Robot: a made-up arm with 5 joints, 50 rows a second.
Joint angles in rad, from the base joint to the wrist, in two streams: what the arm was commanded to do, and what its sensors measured. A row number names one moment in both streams.
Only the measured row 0 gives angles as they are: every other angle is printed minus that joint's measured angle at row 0.
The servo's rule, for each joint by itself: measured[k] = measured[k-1] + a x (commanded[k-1-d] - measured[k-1]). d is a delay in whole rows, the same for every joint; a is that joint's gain. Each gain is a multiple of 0.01, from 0.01 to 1. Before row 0 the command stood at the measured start. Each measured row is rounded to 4 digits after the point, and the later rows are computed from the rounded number. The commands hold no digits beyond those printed.
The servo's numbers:
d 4
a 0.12 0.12 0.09 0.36 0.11
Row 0, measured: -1.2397 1.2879 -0.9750 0.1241 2.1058
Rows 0 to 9, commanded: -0.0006 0.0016 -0.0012 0.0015 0.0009; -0.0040 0.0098 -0.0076 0.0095 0.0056; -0.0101 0.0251 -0.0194 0.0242 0.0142; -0.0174 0.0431 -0.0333 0.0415 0.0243; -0.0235 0.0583 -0.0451 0.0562 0.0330; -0.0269 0.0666 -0.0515 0.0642 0.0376; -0.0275 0.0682 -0.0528 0.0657 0.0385; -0.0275 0.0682 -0.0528 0.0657 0.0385; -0.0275 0.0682 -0.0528 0.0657 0.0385; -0.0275 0.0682 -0.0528 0.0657 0.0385
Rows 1 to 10, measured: 0.0000 0.0000 0.0000 0.0000 0.0000; 0.0000 0.0000 0.0000 0.0000 0.0000; 0.0000 0.0000 0.0000 0.0000 0.0000; 0.0000 0.0000 0.0000 0.0000 0.0000; -0.0001 0.0002 -0.0001 0.0005 0.0001; -0.0006 0.0014 -0.0008 0.0037 0.0007; -0.0017 0.0042 -0.0025 0.0111 0.0022; -0.0036 0.0089 -0.0053 0.0220 0.0046; -0.0060 0.0148 -0.0089 0.0343 0.0077; -0.0085 0.0210 -0.0127 0.0451 0.0110
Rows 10 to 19, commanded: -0.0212 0.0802 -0.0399 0.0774 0.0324; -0.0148 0.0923 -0.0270 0.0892 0.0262; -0.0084 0.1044 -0.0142 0.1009 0.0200; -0.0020 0.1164 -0.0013 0.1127 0.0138; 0.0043 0.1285 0.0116 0.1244 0.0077; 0.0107 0.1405 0.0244 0.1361 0.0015; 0.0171 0.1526 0.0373 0.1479 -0.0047; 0.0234 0.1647 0.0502 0.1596 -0.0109; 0.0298 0.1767 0.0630 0.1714 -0.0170; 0.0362 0.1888 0.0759 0.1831 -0.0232
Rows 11 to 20, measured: -0.0108 0.0267 -0.0163 0.0525 0.0140; -0.0128 0.0317 -0.0196 0.0573 0.0167; -0.0146 0.0361 -0.0226 0.0603 0.0191; -0.0161 0.0400 -0.0253 0.0622 0.0212; -0.0167 0.0448 -0.0266 0.0677 0.0224; -0.0165 0.0505 -0.0266 0.0754 0.0228; -0.0155 0.0570 -0.0255 0.0846 0.0225; -0.0139 0.0641 -0.0233 0.0947 0.0215; -0.0117 0.0718 -0.0202 0.1054 0.0200; -0.0090 0.0800 -0.0162 0.1165 0.0180
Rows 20 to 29, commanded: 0.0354 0.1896 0.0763 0.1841 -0.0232; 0.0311 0.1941 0.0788 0.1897 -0.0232; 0.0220 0.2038 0.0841 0.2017 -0.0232; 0.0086 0.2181 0.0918 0.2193 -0.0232; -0.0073 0.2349 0.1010 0.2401 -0.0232; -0.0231 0.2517 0.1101 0.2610 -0.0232; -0.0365 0.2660 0.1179 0.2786 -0.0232; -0.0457 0.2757 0.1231 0.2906 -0.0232; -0.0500 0.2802 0.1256 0.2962 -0.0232; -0.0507 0.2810 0.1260 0.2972 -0.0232
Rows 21 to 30, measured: -0.0059 0.0887 -0.0114 0.1278 0.0155; -0.0024 0.0978 -0.0059 0.1392 0.0126; 0.0015 0.1073 0.0003 0.1508 0.0093; 0.0057 0.1171 0.0071 0.1624 0.0057; 0.0093 0.1258 0.0133 0.1702 0.0025; 0.0119 0.1340 0.0192 0.1772 -0.0003; 0.0131 0.1424 0.0250 0.1860 -0.0028; 0.0126 0.1515 0.0310 0.1980 -0.0050; 0.0102 0.1615 0.0373 0.2132 -0.0070; 0.0062 0.1723 0.0439 0.2304 -0.0088
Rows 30 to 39, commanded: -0.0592 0.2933 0.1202 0.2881 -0.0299; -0.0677 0.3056 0.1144 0.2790 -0.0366; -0.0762 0.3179 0.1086 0.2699 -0.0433; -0.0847 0.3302 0.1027 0.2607 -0.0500; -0.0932 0.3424 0.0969 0.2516 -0.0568; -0.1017 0.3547 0.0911 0.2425 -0.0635; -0.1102 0.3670 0.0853 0.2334 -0.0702; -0.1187 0.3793 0.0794 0.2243 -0.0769; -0.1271 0.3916 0.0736 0.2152 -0.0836; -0.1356 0.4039 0.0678 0.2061 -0.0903
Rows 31 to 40, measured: 0.0011 0.1835 0.0506 0.2478 -0.0104; -0.0045 0.1946 0.0571 0.2632 -0.0118; -0.0100 0.2049 0.0633 0.2751 -0.0131; -0.0149 0.2140 0.0689 0.2831 -0.0142; -0.0202 0.2235 0.0735 0.2849 -0.0159; -0.0259 0.2334 0.0772 0.2828 -0.0182; -0.0319 0.2435 0.0800 0.2782 -0.0210; -0.0382 0.2539 0.0820 0.2719 -0.0242; -0.0448 0.2645 0.0833 0.2646 -0.0278; -0.0516 0.2753 0.0840 0.2566 -0.0317
